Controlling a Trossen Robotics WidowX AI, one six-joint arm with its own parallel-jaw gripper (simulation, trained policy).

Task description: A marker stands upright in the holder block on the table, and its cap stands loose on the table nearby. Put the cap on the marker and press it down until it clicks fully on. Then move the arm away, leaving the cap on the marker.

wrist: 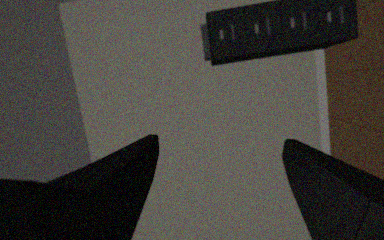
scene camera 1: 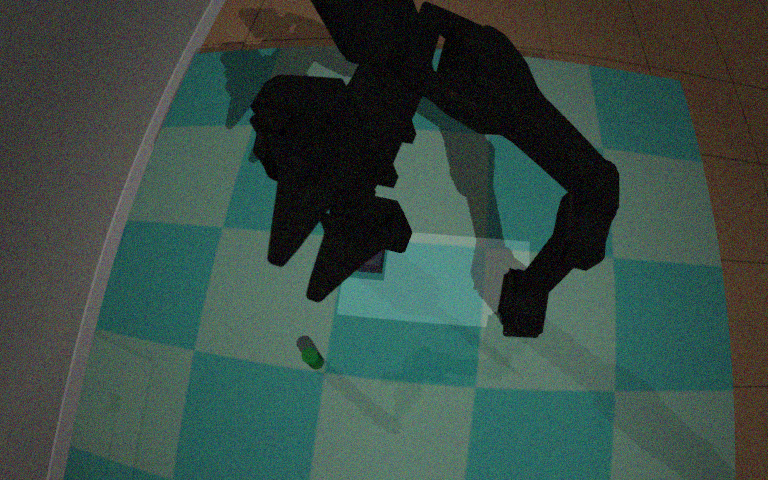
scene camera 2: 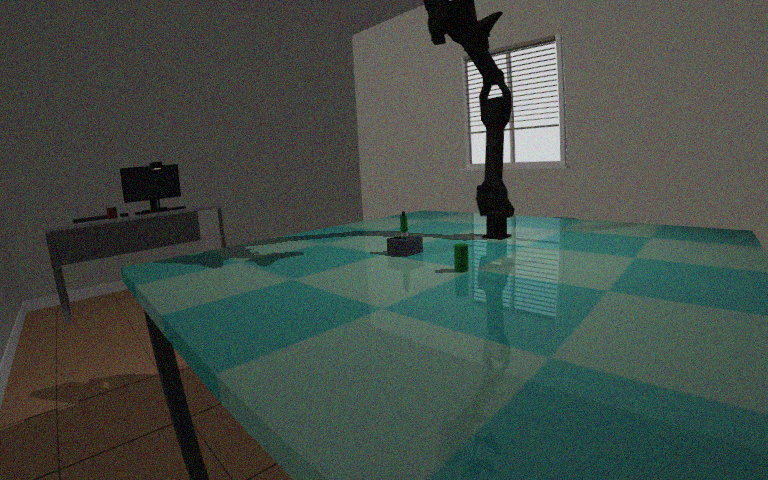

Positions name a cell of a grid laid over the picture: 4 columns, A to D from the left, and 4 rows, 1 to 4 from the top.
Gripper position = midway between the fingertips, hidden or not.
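In scene camera 1 I see my gripper (scene camera 1: B3). The wrist view has my gripper in it as well, here: the gripper (wrist: C3).
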